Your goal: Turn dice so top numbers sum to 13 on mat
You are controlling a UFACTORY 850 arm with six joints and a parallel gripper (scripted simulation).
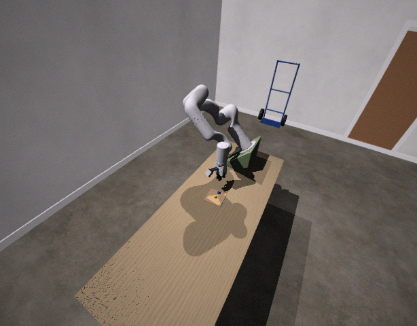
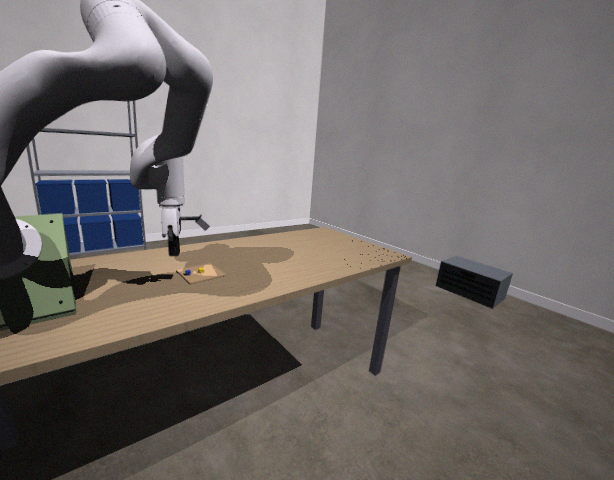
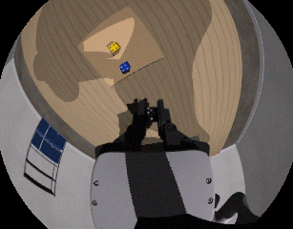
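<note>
The blue die lies 110 mm below my hand, 50 mm ahead of it and 30 mm to the left of it. From my hand the other things lie so: black die 10 mm below, 10 mm behind; tan mat 120 mm below, 100 mm ahead, 30 mm to the left; yellow die 110 mm below, 100 mm ahead, 30 mm to the left.
</note>
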